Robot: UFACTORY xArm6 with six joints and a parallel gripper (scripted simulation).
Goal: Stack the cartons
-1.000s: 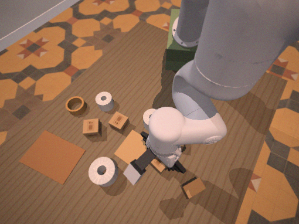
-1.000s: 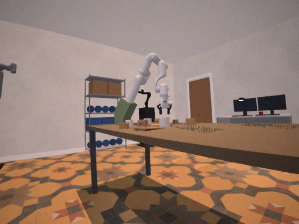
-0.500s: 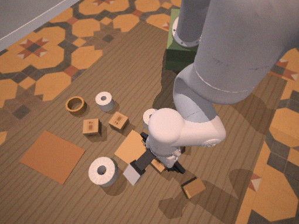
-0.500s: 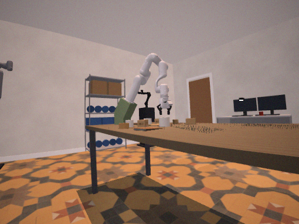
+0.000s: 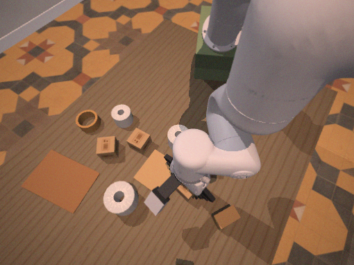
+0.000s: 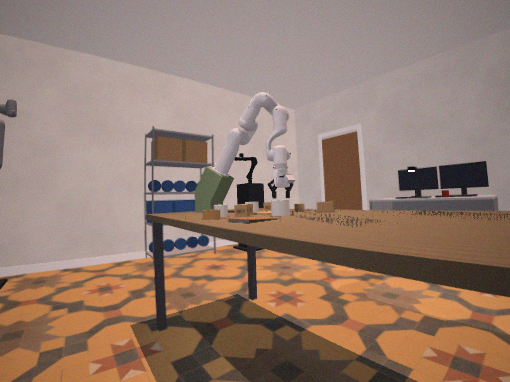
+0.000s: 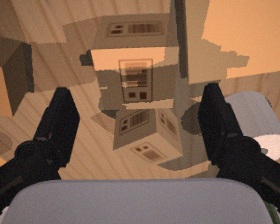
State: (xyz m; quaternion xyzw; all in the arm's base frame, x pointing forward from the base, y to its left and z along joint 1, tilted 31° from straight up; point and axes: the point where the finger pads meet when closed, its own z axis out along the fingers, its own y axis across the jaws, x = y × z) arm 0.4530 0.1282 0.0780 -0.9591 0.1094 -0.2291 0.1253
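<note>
My hand is 10 cm to the left of the square wooden board, 8 cm above it and 1 cm short of it. The rest, counted from my hand: flat box (14 cm to the left, 7 cm below, 1 cm ahead).
</note>
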